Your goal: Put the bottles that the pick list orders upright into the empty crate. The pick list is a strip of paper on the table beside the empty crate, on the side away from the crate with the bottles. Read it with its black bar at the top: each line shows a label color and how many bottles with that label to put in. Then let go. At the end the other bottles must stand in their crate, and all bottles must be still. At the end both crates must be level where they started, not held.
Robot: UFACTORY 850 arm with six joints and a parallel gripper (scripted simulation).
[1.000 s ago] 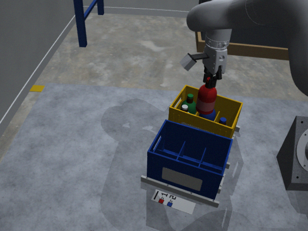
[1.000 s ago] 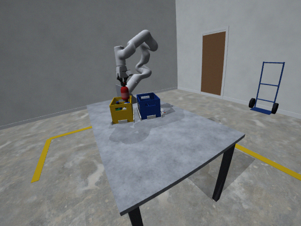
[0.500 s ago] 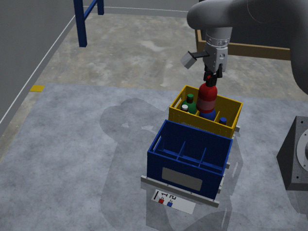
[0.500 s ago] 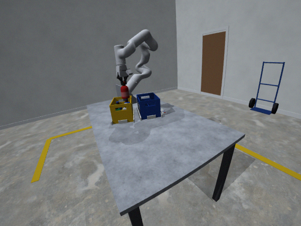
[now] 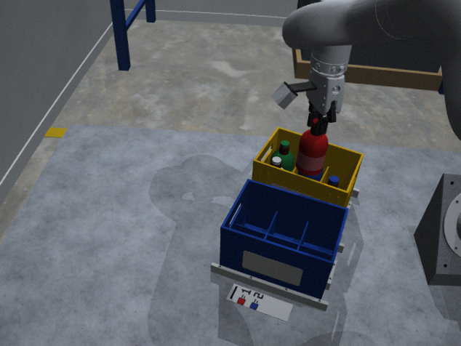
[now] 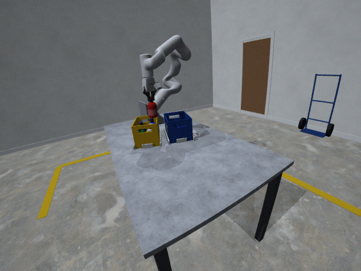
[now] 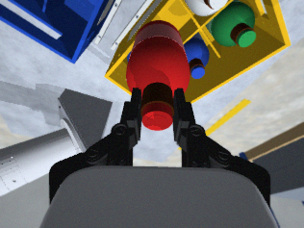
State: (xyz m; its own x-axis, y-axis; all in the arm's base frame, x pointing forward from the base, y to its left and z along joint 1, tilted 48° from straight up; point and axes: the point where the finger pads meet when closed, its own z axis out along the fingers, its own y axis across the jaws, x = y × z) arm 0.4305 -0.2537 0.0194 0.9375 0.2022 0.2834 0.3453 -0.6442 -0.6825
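My hand is 70 mm above the red-label bottle. Round my hand: white-capped bottle: 80 mm ahead, 60 mm to the right, 250 mm below; yellow crate: 10 mm behind, 60 mm to the right, 250 mm below; green bottle: 50 mm ahead, 140 mm to the right, 250 mm below.
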